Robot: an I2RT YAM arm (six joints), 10 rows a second.
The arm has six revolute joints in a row. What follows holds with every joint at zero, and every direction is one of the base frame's. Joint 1 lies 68.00 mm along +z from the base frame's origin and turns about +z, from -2.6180 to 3.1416 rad. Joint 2 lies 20.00 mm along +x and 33.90 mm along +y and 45.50 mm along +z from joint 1 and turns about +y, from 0.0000 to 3.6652 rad. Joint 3 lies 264.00 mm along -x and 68.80 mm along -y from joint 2 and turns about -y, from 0.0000 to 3.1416 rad. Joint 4 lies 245.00 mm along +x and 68.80 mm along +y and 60.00 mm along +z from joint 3 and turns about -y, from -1.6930 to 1.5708 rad. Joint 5 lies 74.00 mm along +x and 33.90 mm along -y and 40.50 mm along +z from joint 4 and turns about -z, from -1.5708 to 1.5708 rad. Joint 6 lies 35.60 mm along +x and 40.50 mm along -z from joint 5 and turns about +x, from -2.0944 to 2.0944 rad. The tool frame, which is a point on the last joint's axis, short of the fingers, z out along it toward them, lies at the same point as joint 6; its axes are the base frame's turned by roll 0.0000, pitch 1.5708 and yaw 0.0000 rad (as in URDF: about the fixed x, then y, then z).
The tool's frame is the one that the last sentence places.
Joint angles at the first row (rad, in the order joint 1, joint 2, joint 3, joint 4, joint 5, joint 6):
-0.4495 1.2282 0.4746 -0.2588 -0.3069 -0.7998
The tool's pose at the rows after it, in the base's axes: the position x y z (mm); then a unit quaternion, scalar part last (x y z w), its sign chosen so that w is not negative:
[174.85, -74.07, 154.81, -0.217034, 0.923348, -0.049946, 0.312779]
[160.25, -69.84, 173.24, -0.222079, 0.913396, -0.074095, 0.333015]
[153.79, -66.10, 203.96, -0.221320, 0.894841, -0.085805, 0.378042]
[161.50, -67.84, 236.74, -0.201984, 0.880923, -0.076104, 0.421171]
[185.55, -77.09, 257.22, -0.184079, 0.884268, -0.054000, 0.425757]
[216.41, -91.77, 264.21, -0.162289, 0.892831, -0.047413, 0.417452]
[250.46, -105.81, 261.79, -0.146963, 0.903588, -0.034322, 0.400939]
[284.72, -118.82, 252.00, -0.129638, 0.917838, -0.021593, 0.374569]
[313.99, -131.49, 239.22, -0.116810, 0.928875, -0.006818, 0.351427]
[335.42, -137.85, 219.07, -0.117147, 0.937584, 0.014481, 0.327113]
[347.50, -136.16, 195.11, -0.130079, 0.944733, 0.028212, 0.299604]
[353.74, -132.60, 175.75, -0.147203, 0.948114, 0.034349, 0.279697]
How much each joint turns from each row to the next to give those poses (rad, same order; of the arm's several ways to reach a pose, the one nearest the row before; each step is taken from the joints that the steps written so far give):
-0.0082 -0.1252 -0.0358 -0.0724 -0.0019 -0.0276
-0.0151 -0.1463 0.0001 -0.0869 0.0008 -0.0205
-0.0058 -0.1139 0.0579 -0.0751 -0.0403 0.0190
0.0023 0.0021 0.1047 -0.0207 -0.0484 0.0745
0.0114 0.1261 0.1266 -0.0041 -0.0162 0.0581
0.0058 0.1552 0.1073 0.0330 0.0202 0.0443
0.0111 0.1658 0.1067 0.0205 0.0153 0.0330
0.0129 0.1662 0.1102 -0.0010 0.0259 0.0326
0.0033 0.1461 0.1036 -0.0128 0.0078 0.0201
0.0079 0.1189 0.0646 -0.0110 -0.0091 -0.0001
0.0179 0.0829 0.0165 0.0009 0.0045 -0.0210
0.0159 0.0540 -0.0023 0.0109 0.0075 -0.0288

